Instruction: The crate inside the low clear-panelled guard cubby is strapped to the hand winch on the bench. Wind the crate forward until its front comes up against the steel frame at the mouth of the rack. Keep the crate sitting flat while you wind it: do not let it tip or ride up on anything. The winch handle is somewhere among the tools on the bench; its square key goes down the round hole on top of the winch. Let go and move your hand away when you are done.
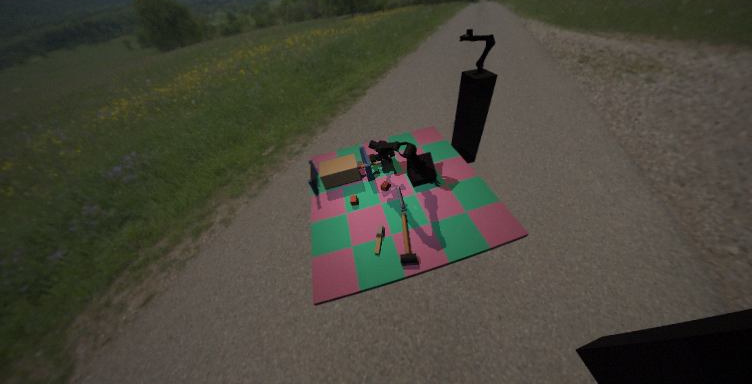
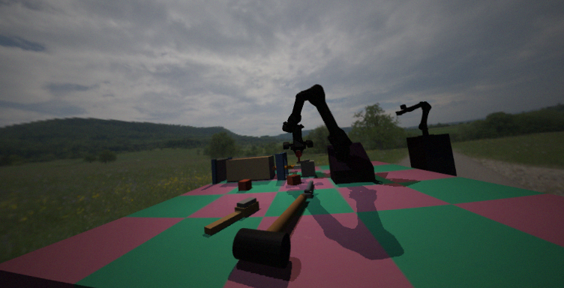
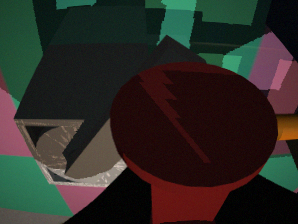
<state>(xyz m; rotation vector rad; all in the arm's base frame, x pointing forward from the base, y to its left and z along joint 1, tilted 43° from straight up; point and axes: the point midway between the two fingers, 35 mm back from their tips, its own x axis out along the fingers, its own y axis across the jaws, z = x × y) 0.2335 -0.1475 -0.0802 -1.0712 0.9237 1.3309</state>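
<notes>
The winch handle is 3 cm below my gripper tip, 2 cm behind it and 1 cm to the right of it. Also, from my gripper tip: grey winch (10 cm below, 8 cm to the right, 7 cm behind); red knob (2 cm to the left); frame (11 cm ahead, 7 cm to the right, 3 cm below).
</notes>
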